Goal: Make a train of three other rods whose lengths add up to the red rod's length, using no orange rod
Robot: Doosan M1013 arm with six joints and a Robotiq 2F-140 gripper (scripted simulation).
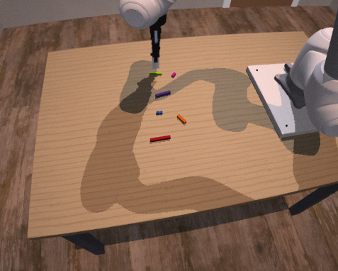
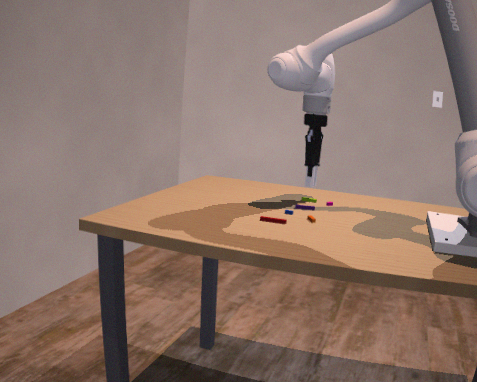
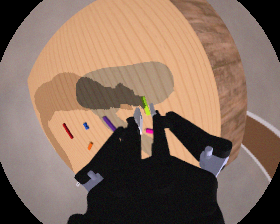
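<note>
The lime rod is 8 cm below my hand. Also, from my hand: orange rod 25 cm to the left, 8 cm below, 3 cm behind; magenta rod 8 cm below, 7 cm behind, 3 cm to the left; purple rod 12 cm to the left, 8 cm below.
</note>
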